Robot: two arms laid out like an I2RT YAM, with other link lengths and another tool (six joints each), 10 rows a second.
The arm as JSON. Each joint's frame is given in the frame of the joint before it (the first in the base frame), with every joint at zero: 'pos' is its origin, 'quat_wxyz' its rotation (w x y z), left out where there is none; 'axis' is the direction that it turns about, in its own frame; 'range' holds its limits. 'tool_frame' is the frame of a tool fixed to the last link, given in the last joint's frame.
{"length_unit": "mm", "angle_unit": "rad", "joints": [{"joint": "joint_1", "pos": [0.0, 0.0, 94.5], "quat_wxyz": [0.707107, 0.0, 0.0, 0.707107], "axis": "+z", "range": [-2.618, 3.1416]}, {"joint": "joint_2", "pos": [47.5, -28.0, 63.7], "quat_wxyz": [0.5, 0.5, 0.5, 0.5], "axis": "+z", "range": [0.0, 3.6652]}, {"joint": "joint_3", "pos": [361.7, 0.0, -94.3], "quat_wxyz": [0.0, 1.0, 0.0, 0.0], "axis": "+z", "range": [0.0, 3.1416]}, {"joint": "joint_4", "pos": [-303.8, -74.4, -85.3], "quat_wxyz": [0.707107, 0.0, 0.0, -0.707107], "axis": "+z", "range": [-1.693, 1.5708]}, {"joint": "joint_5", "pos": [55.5, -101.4, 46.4], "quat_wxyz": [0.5, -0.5, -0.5, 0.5], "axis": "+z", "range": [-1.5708, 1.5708]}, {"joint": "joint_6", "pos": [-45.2, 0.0, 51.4], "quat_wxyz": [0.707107, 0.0, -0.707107, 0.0], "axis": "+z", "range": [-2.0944, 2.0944]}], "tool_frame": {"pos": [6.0, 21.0, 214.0], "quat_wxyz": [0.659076, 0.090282, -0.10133, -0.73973]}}
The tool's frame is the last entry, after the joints.
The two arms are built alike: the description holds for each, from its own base.
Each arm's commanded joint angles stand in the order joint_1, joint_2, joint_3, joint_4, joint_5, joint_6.
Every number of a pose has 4 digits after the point.
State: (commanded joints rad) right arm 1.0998 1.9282 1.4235 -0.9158 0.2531 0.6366; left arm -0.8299 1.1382 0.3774 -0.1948 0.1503 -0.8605
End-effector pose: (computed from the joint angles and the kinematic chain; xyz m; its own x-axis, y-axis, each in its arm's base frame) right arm 0.2839 0.4407 0.0636 0.5099 -0.8488 0.1401 -0.7027 -0.5049 -0.5012; left arm 0.2031 -0.2778 0.0287 0.0148 -0.8374 0.5465 -0.8522 -0.2964 -0.4312
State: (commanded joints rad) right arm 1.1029 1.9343 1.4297 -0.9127 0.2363 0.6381; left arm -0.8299 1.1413 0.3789 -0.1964 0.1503 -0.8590
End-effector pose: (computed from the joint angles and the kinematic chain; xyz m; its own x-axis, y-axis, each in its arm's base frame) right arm 0.2802 0.4465 0.0623 0.5152 -0.8480 0.1241 -0.7073 -0.5025 -0.4972; left arm 0.2030 -0.2777 0.0281 0.0145 -0.8389 0.5441 -0.8531 -0.2942 -0.4309
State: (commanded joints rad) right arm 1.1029 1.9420 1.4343 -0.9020 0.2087 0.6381; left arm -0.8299 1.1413 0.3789 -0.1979 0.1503 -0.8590
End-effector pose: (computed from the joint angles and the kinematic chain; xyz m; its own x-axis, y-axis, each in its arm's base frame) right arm 0.2762 0.4544 0.0599 0.5212 -0.8479 0.0971 -0.7155 -0.4961 -0.4919; left arm 0.2027 -0.2773 0.0278 0.0151 -0.8395 0.5432 -0.8535 -0.2937 -0.4303
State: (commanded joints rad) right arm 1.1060 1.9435 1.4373 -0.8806 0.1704 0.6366; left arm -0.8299 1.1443 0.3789 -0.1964 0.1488 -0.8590
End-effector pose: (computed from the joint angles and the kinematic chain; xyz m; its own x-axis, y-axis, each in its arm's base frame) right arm 0.2699 0.4676 0.0608 0.5323 -0.8448 0.0534 -0.7215 -0.4858 -0.4933; left arm 0.2030 -0.2771 0.0271 0.0158 -0.8405 0.5415 -0.8533 -0.2936 -0.4308
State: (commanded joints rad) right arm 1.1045 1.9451 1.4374 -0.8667 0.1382 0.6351; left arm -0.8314 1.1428 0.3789 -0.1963 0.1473 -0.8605
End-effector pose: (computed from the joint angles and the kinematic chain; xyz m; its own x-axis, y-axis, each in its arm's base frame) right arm 0.2653 0.4753 0.0605 0.5383 -0.8425 0.0203 -0.7297 -0.4780 -0.4890; left arm 0.2030 -0.2774 0.0276 0.0157 -0.8401 0.5422 -0.8526 -0.2945 -0.4316
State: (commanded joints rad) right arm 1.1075 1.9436 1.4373 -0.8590 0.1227 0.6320; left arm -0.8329 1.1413 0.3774 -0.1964 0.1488 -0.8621
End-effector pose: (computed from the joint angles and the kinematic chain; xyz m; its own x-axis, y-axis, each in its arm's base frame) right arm 0.2615 0.4804 0.0616 0.5460 -0.8378 0.0033 -0.7298 -0.4776 -0.4892; left arm 0.2019 -0.2775 0.0274 0.0157 -0.8395 0.5432 -0.8537 -0.2941 -0.4297
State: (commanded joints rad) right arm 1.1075 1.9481 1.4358 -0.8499 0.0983 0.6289; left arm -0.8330 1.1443 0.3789 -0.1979 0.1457 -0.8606
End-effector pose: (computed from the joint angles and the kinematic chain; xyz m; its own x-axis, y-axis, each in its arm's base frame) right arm 0.2568 0.4851 0.0593 0.5526 -0.8333 -0.0181 -0.7354 -0.4773 -0.4810; left arm 0.2024 -0.2769 0.0268 0.0158 -0.8418 0.5395 -0.8533 -0.2926 -0.4315
